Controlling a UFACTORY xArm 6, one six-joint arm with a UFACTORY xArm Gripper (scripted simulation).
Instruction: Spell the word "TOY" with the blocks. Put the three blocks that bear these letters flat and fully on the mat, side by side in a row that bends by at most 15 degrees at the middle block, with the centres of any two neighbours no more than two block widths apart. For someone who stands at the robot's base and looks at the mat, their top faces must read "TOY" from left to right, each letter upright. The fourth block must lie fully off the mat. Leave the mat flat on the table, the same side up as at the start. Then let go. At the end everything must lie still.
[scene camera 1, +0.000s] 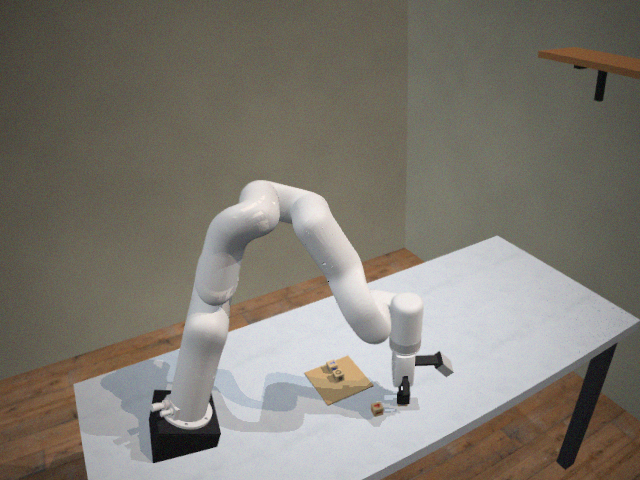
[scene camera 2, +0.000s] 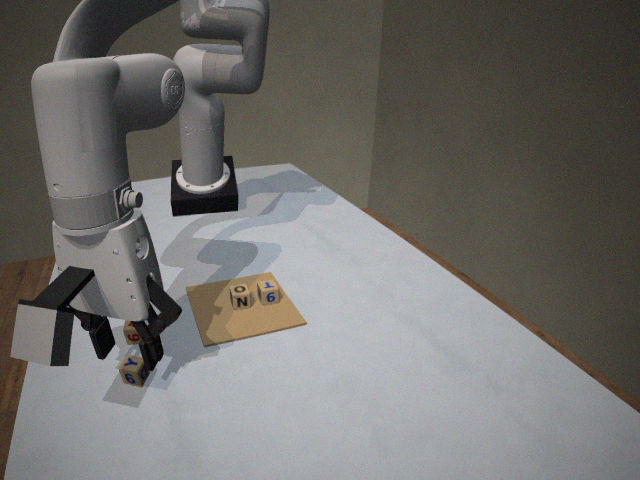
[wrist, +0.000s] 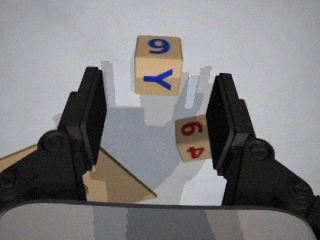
My gripper (scene camera 1: 402, 394) is 1.36 m from the lens. A tan mat (scene camera 1: 355, 381): 1.43 m from the lens.
